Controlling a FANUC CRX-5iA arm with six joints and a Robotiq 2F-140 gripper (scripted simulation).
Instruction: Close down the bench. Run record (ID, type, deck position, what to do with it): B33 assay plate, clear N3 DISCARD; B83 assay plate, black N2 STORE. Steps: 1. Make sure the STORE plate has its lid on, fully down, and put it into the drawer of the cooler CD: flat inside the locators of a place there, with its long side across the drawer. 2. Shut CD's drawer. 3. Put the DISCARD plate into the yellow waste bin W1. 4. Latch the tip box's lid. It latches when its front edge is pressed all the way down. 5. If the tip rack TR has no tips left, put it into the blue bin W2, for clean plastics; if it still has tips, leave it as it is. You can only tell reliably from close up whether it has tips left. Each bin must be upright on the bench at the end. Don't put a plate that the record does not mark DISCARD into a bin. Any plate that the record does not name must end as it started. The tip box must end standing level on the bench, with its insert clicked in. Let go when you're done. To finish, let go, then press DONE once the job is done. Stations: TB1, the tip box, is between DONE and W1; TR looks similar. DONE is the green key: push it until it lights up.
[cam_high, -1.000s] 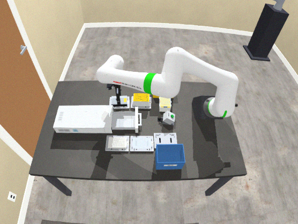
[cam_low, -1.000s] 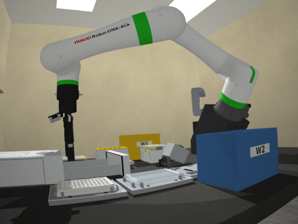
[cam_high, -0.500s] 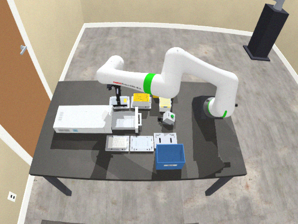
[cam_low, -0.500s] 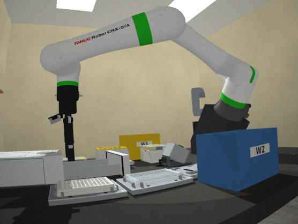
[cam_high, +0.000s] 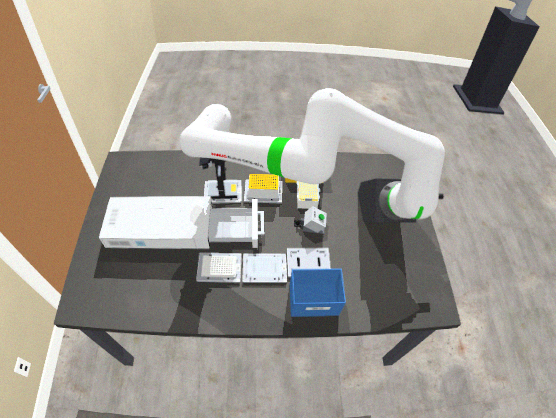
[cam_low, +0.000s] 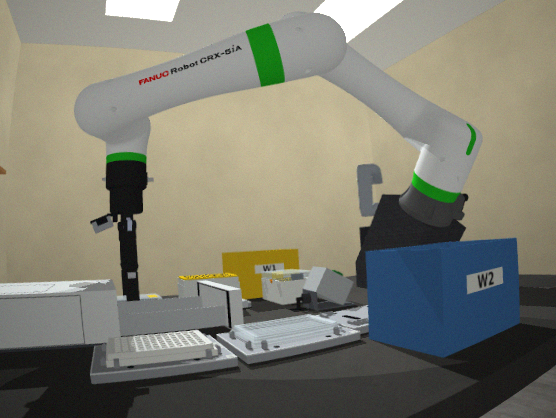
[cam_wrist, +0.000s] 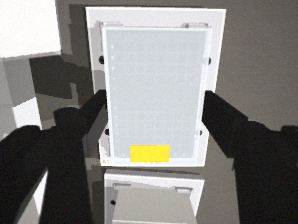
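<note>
My hand is 20 mm above the translucent plate lid. From my hand the other things lie so: white deck nest (50 mm below); then tip rack TR (190 mm behind); then black assay plate (30 mm below).
</note>
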